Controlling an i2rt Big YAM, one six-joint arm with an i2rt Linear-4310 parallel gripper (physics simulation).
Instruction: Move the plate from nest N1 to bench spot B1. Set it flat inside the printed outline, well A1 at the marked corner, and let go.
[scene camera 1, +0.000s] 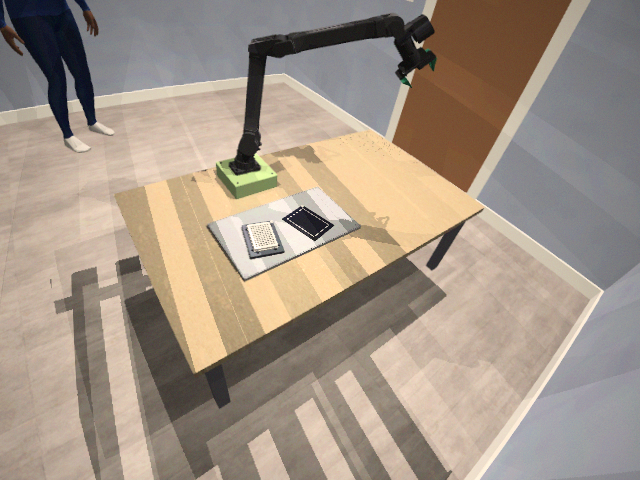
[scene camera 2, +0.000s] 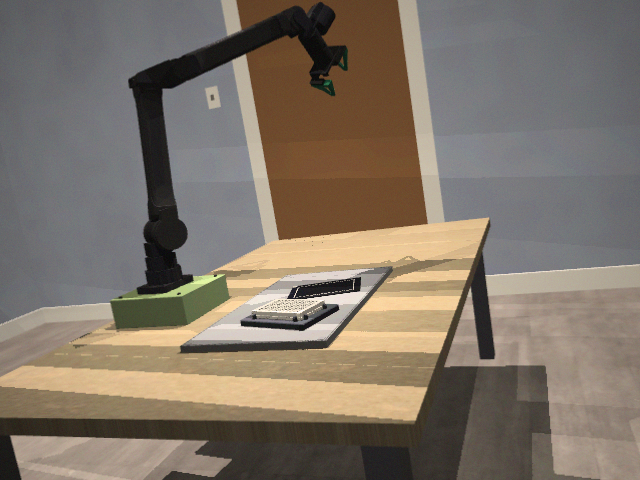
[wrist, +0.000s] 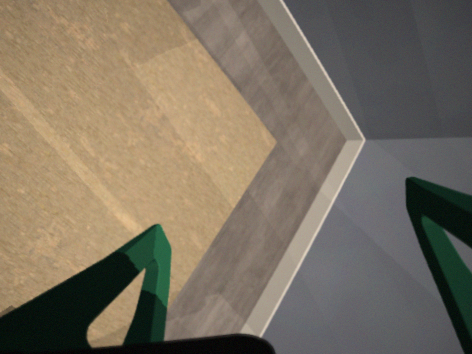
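The cream well plate lies flat in the dark nest N1. The dark bench spot B1, with its white printed outline, lies beside it, and no plate is on it. The well A1 and the marked corner are too small to tell. My gripper is open and empty, with its green fingers wide apart. It hangs high above the table, far from the plate. The plate does not show in the wrist view.
The grey mat carries the nest and the spot on the wooden table. The arm's green base block stands behind the mat. A person stands at the back left, beyond the table.
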